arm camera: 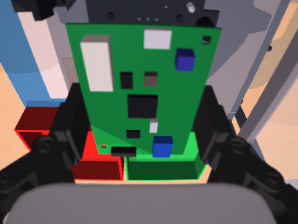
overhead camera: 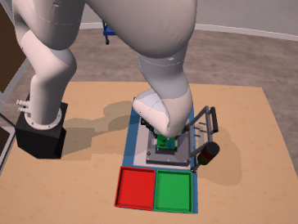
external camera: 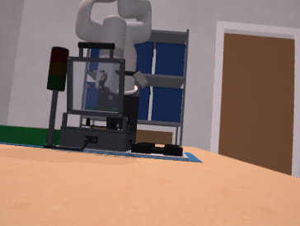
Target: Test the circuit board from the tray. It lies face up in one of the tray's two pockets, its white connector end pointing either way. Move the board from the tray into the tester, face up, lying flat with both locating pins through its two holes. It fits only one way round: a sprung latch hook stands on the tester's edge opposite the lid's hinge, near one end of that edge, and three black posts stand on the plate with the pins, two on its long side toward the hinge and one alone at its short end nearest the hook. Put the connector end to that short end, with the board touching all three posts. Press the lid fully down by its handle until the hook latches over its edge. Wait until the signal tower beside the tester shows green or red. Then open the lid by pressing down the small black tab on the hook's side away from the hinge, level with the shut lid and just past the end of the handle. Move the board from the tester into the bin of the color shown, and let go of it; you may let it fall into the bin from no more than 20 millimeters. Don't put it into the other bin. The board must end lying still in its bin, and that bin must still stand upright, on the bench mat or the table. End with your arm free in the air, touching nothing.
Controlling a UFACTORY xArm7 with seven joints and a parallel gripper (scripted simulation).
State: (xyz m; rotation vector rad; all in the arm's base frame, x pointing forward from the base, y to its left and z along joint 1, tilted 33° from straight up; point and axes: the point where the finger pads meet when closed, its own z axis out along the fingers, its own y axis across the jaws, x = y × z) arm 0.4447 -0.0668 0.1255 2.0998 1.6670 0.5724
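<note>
The tester's plate is 5 cm below my hand and 1 cm ahead of it. Round my hand: tester's clear lid (12 cm ahead, 6 cm above, 3 cm to the right); latch hook (7 cm to the left, 4 cm below, 4 cm behind); green circuit board (right at my hand).
</note>
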